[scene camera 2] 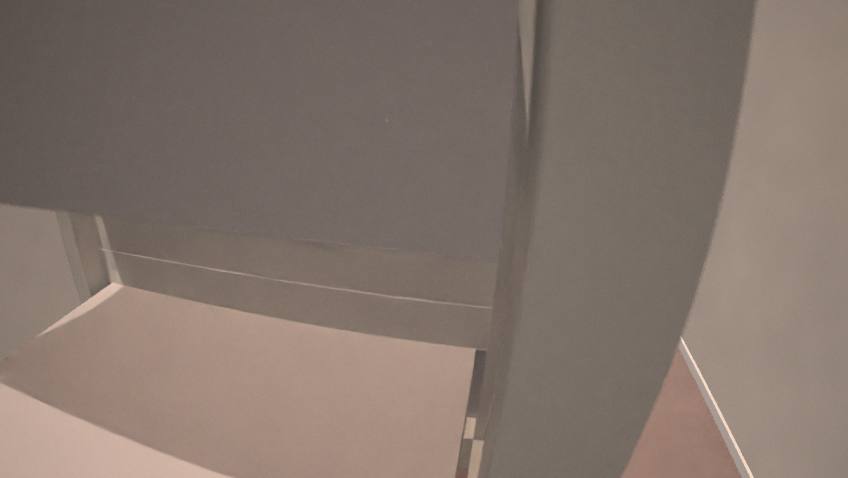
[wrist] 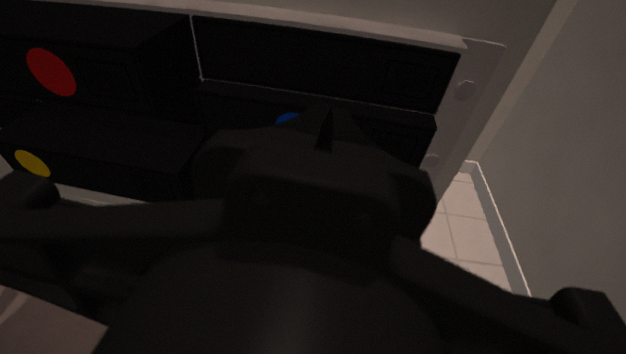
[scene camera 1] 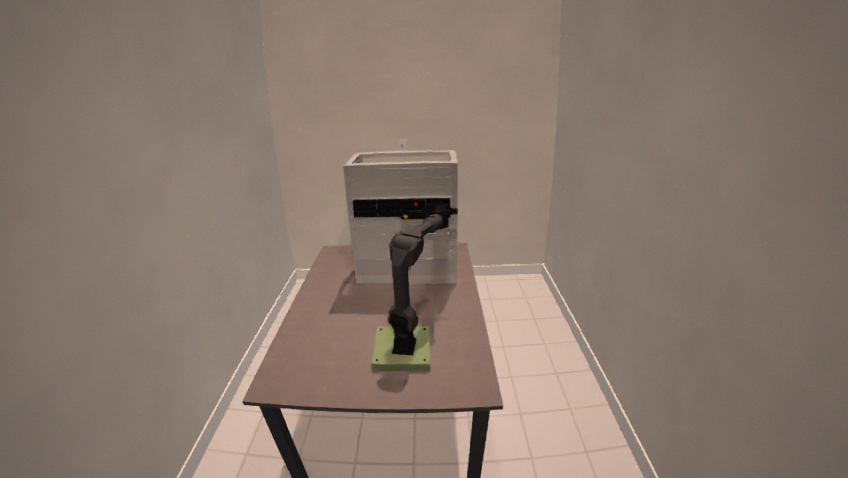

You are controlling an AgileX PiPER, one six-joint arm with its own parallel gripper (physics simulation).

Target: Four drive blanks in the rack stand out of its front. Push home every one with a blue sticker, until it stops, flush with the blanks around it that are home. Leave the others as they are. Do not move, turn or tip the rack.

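Note:
The rack (scene camera 1: 405,180) (wrist: 480,65) stands upright at the back of the table, with a band of black drive blanks. The blue-sticker blank (wrist: 400,137) is at the right end of the lower row; a narrow ledge of its top shows below the blank above, so it stands out slightly. My gripper (scene camera 1: 442,209) (wrist: 327,125) is shut and empty, its tips over this blank's front, partly covering the blue sticker (wrist: 286,118). Contact is hidden. The red-sticker blank (scene camera 1: 415,204) (wrist: 105,75) and yellow-sticker blank (scene camera 1: 405,216) (wrist: 110,172) stand well out to the left. I cannot make out a fourth.
The arm rises from a green base plate (scene camera 1: 384,350) on the brown table (scene camera 1: 320,362). The protruding red and yellow blanks are close to the gripper's left. A wall (wrist: 575,150) is beyond the rack's right side. Scene camera 2 shows large grey panels (scene camera 2: 611,207) close up.

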